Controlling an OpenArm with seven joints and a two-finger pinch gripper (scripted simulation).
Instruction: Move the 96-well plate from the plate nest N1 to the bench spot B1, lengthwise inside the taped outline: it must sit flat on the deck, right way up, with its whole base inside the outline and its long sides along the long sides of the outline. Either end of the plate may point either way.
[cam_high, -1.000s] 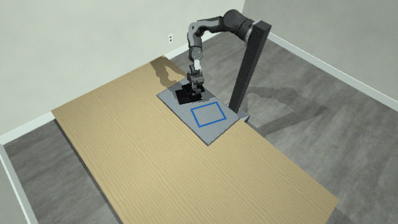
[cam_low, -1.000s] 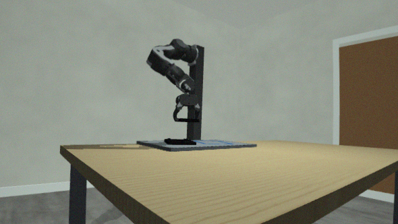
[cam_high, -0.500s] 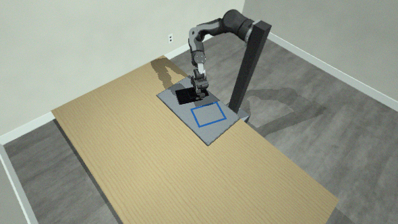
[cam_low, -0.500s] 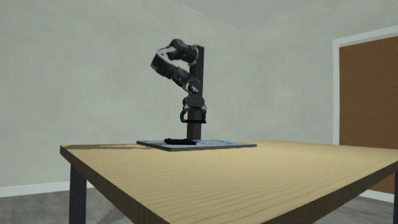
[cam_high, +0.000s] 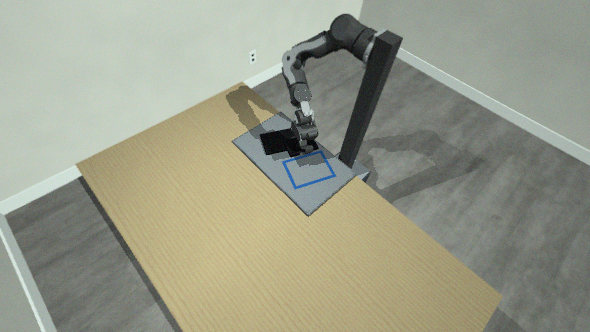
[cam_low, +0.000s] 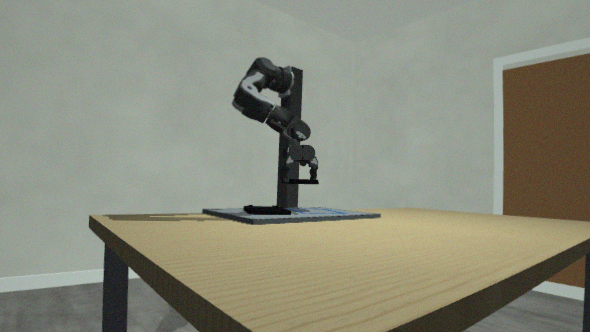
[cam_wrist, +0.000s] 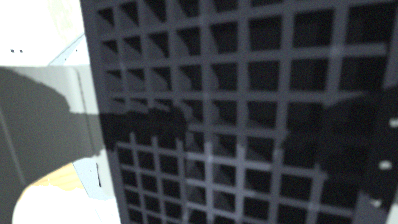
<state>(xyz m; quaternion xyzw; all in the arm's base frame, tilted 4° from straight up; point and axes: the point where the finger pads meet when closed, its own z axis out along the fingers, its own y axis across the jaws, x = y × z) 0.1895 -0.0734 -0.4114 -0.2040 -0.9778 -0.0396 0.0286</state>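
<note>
Now: the black plate nest N1 130 mm to the right of my hand, 90 mm below it and 10 mm behind it. The rest, counted from my hand: black 96-well plate right at my hand.
</note>
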